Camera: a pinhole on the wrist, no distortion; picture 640 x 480 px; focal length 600.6 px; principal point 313.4 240.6 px. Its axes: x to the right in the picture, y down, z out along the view. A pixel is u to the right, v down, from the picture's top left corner.
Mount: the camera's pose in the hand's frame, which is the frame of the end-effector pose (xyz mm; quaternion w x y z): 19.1 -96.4 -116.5 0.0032 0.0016 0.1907 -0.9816
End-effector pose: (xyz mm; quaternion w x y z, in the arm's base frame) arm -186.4 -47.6 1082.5 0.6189 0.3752 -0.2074 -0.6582
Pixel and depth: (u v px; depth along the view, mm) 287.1 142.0 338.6
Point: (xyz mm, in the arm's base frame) -461.8 -95.9 1086.3
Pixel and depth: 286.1 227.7 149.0
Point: -300.7 -54.7 980.9
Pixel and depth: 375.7 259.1 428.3
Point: -571.9 -35.2 1064.4
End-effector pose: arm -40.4 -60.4 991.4 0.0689 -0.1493 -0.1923 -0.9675
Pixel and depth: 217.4 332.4 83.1
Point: -109.1 47.4 913.7
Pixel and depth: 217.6 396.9 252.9
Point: -120.1 202.7 1004.0
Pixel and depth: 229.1 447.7 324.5
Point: -125.5 285.3 1024.6
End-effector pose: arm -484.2 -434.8 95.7 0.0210 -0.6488 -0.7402 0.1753
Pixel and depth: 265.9 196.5 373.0
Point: -754.3 -464.7 -78.1
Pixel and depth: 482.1 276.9 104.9
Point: -612.0 -453.6 158.8
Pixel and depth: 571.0 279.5 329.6
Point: -740.7 -618.8 19.5
